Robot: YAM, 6 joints.
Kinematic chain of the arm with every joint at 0, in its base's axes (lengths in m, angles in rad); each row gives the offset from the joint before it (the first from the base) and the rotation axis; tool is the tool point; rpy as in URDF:
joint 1: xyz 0 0 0.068 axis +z
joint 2: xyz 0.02 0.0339 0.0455 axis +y
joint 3: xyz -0.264 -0.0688 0 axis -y
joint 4: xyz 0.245 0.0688 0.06 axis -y
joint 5: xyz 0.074 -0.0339 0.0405 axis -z
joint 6: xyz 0.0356 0 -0.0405 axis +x
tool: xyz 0 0 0 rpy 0 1.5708 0
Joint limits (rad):
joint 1: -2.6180..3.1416
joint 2: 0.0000..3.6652
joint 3: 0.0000..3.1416
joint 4: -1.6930..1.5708
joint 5: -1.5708..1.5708
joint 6: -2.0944..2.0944
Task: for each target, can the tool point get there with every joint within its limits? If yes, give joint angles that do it. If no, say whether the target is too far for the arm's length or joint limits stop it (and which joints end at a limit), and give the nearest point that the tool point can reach.
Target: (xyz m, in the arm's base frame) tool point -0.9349 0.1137 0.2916
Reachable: no: too far | nearest point -0.6298 0.0766 0.2322 | short by 0.313 m
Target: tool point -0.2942 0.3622 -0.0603
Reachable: yes | joints 2.2798 3.0111 2.3216 -1.2886 0.3596 -0.6531
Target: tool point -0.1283 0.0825 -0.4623
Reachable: no: joint limits stop it (at a limit: joint 2) | nearest point -0.1447 0.0931 -0.3721 | short by 0.092 m
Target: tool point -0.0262 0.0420 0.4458
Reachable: yes | joints 1.3606 0.4875 0.8035 0.8243 -1.3131 -0.6285
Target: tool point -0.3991 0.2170 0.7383
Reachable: no: too far | nearest point -0.3314 0.1802 0.6274 | short by 0.135 m
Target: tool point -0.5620 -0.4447 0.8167
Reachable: no: too far | nearest point -0.3611 -0.2857 0.5581 | short by 0.364 m
